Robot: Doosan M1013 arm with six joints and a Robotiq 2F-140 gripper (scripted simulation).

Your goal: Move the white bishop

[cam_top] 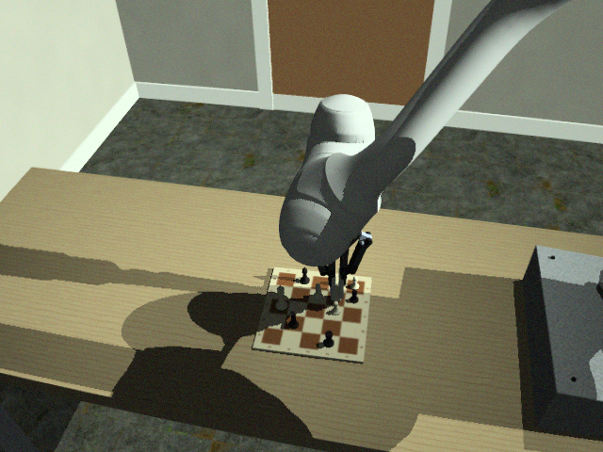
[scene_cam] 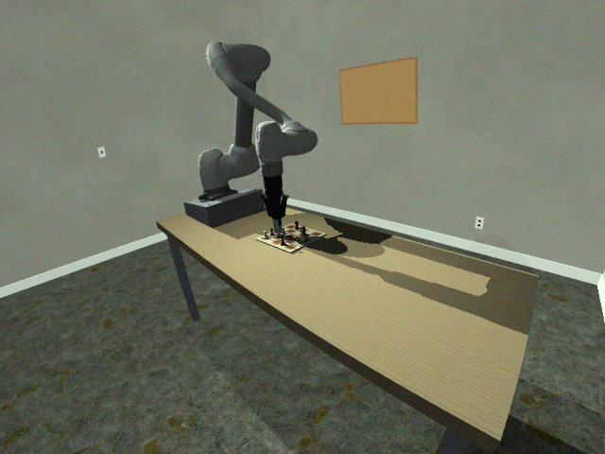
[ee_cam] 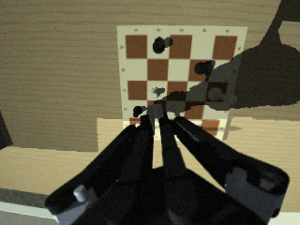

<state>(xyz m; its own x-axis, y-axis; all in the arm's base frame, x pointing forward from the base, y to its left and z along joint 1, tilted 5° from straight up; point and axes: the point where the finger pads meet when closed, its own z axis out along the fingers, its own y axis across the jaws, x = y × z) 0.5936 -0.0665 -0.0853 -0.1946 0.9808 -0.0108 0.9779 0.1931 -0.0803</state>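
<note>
Now: the black pawn 40 mm below my hand, 40 mm behind it and 10 mm to the right of it. Also, from my hand: chessboard: 60 mm below, 40 mm ahead, 30 mm to the left; white bishop: 30 mm below.
</note>
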